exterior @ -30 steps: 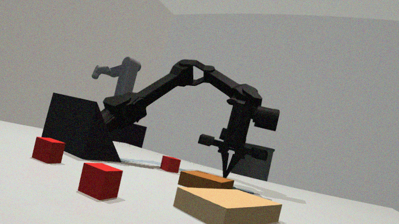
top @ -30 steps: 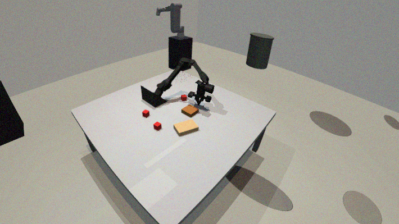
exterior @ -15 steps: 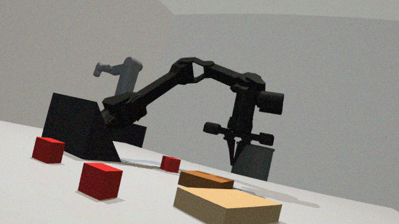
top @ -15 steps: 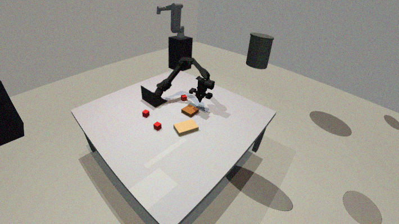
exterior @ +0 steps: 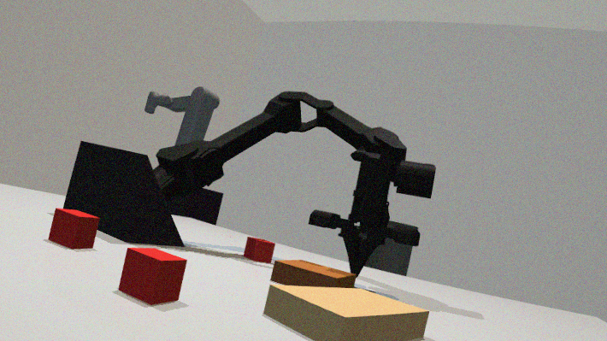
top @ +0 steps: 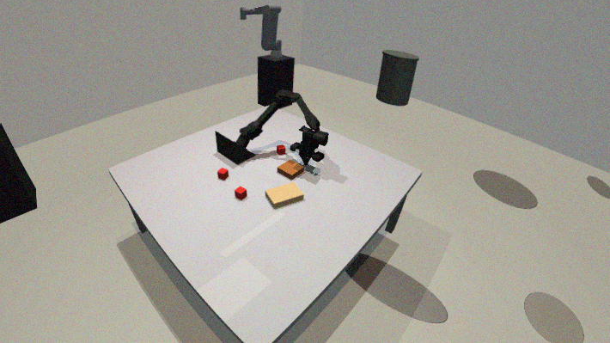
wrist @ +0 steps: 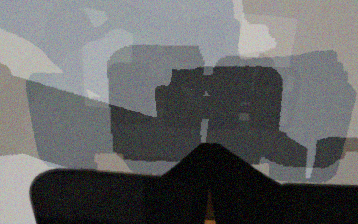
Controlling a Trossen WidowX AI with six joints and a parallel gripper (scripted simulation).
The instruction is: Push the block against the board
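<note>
My gripper tip is 9 cm to the left of the square block, 3 cm past it and 1 cm above it. The rest, counted from my gripper tip: board 25 cm to the right, 10 cm ahead, 1 cm below.
</note>
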